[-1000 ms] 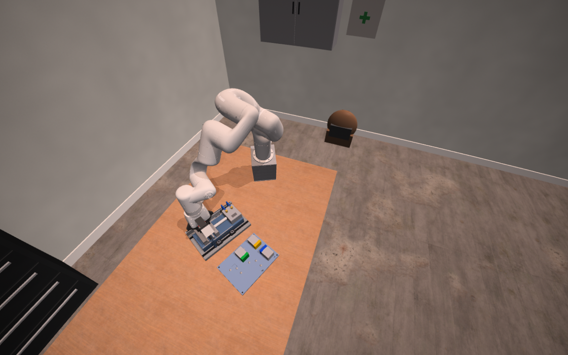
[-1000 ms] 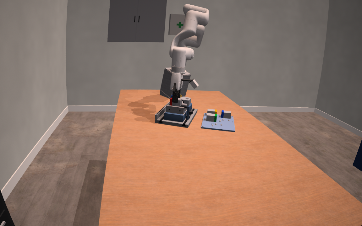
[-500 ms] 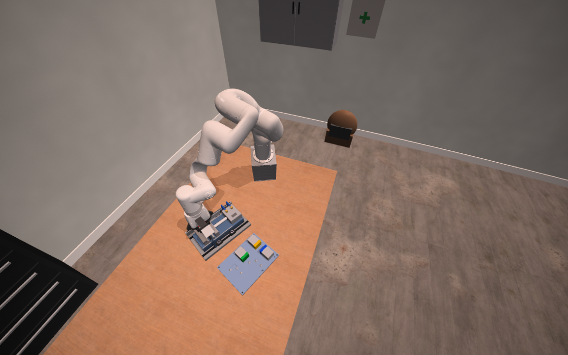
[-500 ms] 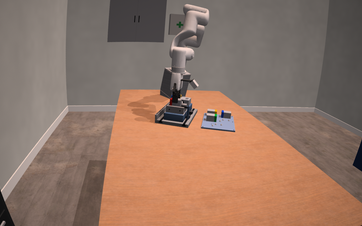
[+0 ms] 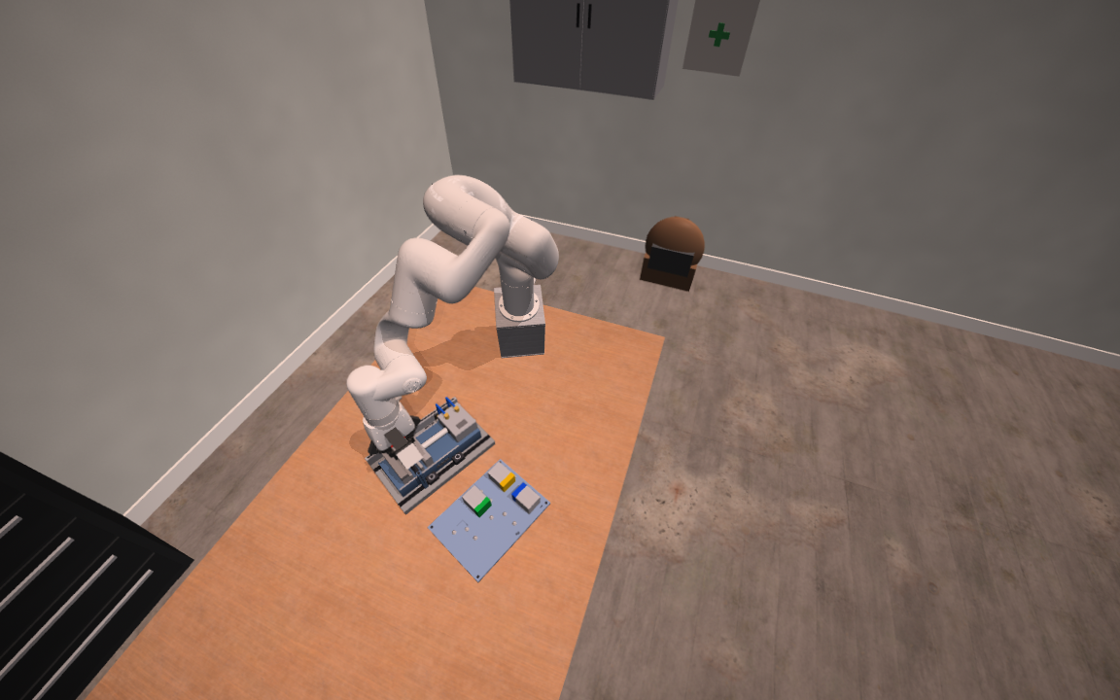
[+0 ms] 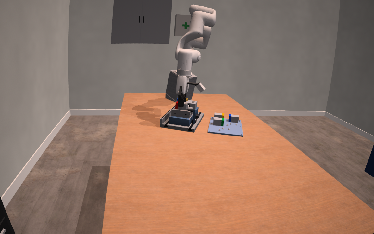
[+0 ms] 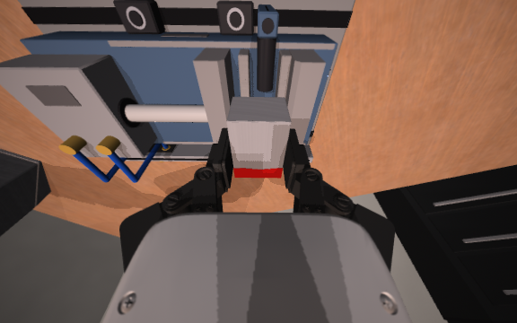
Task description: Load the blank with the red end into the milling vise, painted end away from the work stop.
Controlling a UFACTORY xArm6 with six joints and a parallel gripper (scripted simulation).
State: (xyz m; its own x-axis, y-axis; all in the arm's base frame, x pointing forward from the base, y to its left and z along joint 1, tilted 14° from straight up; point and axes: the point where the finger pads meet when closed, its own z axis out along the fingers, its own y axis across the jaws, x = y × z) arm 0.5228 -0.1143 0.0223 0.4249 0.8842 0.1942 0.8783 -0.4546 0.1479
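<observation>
The red-ended blank is 2 cm below my hand. Also, from my hand: fixed jaw: 5 cm below, 3 cm ahead, 1 cm to the right; moving jaw: 5 cm below, 3 cm behind, 2 cm to the left; dark work stop rod: 5 cm to the left, 4 cm below, 3 cm ahead.
</observation>
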